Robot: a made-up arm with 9 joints.
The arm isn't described. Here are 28 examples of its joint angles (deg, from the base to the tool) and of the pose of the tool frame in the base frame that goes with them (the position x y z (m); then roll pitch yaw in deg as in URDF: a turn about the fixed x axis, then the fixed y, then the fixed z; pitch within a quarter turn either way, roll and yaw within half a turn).
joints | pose
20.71 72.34 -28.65 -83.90 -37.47 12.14 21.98 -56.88 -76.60 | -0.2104 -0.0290 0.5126 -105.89 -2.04 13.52
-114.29 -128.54 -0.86 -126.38 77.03 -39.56 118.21 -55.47 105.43 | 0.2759 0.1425 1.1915 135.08 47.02 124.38
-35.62 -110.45 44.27 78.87 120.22 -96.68 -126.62 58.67 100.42 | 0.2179 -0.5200 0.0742 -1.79 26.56 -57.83
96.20 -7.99 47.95 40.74 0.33 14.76 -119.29 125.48 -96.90 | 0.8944 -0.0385 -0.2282 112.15 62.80 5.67
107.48 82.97 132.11 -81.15 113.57 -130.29 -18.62 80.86 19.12 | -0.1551 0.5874 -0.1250 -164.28 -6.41 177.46
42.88 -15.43 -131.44 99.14 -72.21 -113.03 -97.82 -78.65 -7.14 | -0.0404 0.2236 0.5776 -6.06 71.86 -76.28
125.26 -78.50 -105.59 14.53 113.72 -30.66 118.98 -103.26 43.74 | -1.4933 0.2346 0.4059 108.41 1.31 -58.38
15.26 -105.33 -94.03 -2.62 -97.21 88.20 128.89 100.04 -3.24 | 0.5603 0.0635 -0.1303 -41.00 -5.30 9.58
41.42 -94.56 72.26 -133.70 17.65 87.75 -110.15 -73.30 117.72 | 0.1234 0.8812 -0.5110 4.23 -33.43 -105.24
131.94 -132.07 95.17 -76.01 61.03 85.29 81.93 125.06 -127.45 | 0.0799 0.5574 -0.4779 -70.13 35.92 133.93
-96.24 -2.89 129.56 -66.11 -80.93 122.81 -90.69 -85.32 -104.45 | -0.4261 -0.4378 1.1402 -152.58 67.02 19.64
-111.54 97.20 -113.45 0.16 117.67 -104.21 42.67 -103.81 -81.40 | -1.0489 -0.3222 -0.6345 65.67 -69.20 166.58
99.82 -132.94 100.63 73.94 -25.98 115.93 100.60 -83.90 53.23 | -0.3003 -0.8089 0.6113 30.65 19.22 75.57
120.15 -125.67 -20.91 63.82 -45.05 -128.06 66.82 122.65 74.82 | -0.4607 0.3153 -0.2944 -47.73 57.59 -4.28
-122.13 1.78 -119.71 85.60 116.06 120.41 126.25 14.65 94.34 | -0.1188 -0.3415 -0.6920 -54.39 -17.20 -137.02
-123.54 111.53 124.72 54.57 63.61 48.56 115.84 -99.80 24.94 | 0.6284 -0.4642 -0.4184 10.52 -68.63 172.60
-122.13 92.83 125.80 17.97 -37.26 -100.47 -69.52 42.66 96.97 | -0.2777 0.0418 0.3703 -66.78 28.13 -129.89
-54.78 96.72 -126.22 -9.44 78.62 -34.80 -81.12 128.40 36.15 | -0.5100 0.1758 0.3889 113.23 -1.75 86.41
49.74 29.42 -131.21 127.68 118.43 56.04 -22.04 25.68 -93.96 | 0.7308 -0.5902 0.7019 -7.70 -21.45 159.48
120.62 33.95 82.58 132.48 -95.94 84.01 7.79 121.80 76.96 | 0.2339 0.1720 -0.7692 115.33 70.14 93.39
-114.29 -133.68 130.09 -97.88 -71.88 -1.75 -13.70 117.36 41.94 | 0.1491 -0.0741 0.2666 -93.87 -11.29 -31.84
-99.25 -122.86 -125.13 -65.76 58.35 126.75 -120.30 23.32 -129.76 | 0.3668 0.2514 1.4079 9.10 7.19 65.38
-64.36 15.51 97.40 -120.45 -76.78 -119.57 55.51 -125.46 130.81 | 0.9818 -0.2201 0.5352 35.86 -52.02 -172.30
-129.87 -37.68 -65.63 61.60 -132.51 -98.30 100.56 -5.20 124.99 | -0.4223 -0.2580 -0.0942 19.57 38.20 44.89
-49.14 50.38 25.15 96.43 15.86 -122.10 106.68 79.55 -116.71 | -0.3507 -0.1875 0.5641 161.02 6.41 113.33
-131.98 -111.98 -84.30 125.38 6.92 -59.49 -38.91 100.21 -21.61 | -0.2205 -0.3000 0.9743 74.62 -66.04 44.00
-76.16 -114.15 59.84 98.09 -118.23 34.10 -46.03 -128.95 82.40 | -0.0772 0.2804 -0.5958 -154.98 -47.95 45.57
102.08 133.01 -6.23 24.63 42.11 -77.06 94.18 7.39 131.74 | 0.0668 -0.4726 -1.2254 -43.47 19.61 115.18
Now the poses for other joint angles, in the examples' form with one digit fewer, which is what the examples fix.
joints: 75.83 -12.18 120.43 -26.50 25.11 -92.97 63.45 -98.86 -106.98
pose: 0.724 -0.365 -0.161 2.5 57.4 141.3
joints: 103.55 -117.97 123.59 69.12 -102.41 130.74 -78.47 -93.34 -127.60
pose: -0.587 0.134 0.348 -39.2 70.0 11.5
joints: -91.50 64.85 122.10 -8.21 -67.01 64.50 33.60 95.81 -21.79
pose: -0.202 -0.057 0.888 -10.7 -54.6 62.1
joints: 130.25 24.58 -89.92 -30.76 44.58 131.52 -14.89 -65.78 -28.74
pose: 1.407 -0.161 0.324 -108.8 16.0 166.7
